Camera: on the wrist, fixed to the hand. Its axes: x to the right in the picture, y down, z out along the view.
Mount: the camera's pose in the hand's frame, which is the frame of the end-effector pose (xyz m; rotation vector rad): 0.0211 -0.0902 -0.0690 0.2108 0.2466 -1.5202
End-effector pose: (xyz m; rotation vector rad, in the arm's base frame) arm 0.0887 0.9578 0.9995 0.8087 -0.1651 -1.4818
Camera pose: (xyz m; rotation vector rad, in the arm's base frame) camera 0.0570 0.9748 0.8897 -1.3815 -0.6409 2.7392
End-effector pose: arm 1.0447 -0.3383 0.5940 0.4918 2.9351 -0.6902
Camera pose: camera 0.9944 -0.3777 0.6903 1.4035 -2.1223 0.7202
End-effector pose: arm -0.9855 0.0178 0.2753 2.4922 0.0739 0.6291
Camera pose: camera -0.9907 0.1327 0.2863 1.7375 1.9165 0.2030
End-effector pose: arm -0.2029 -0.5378 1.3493 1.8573 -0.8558 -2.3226
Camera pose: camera -0.1190 -0.4959 1.2818 -1.6826 -0.3487 1.0960
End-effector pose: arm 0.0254 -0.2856 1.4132 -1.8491 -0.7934 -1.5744
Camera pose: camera -0.0844 -0.2768 1.4480 0.5822 2.1025 1.9743
